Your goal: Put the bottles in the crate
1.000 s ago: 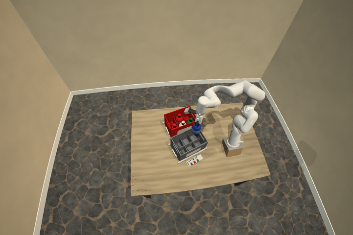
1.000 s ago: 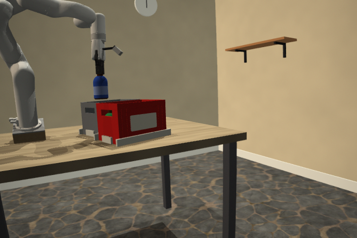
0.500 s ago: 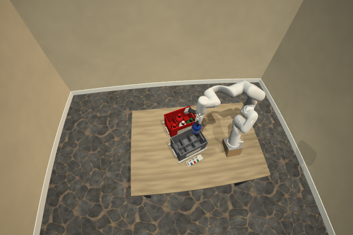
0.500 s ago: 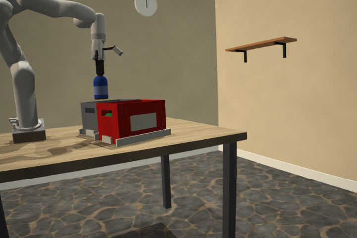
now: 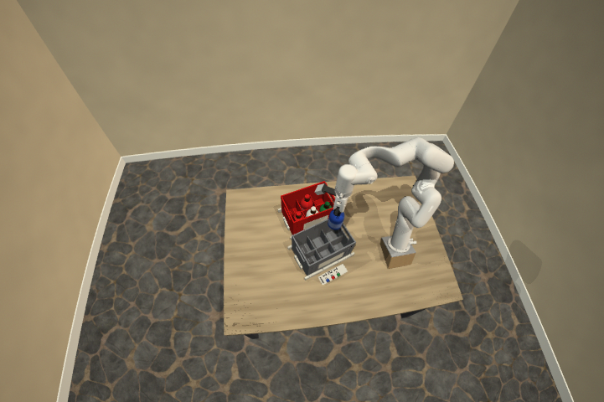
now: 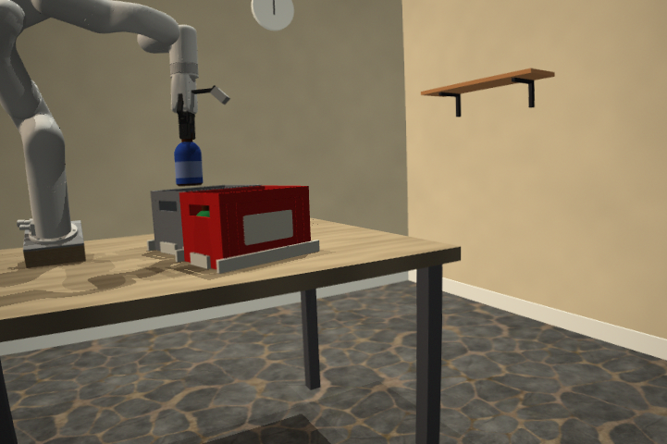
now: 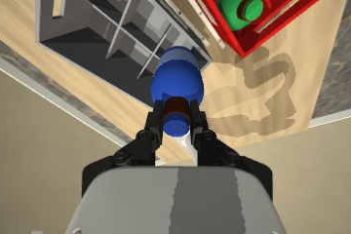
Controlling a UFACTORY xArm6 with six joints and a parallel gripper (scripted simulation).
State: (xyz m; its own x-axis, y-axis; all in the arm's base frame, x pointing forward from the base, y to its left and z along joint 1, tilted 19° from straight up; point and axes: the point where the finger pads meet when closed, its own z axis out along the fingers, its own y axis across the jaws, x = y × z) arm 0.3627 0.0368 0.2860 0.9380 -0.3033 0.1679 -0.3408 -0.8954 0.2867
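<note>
My gripper is now 7 cm above the blue bottle. The rest, counted from my hand: green-label bottle (25 cm below, 14 cm to the right, 3 cm ahead); then white-label bottle (25 cm below, 11 cm to the right, 11 cm ahead); then grey crate (25 cm below, 8 cm to the left, 5 cm ahead).
</note>
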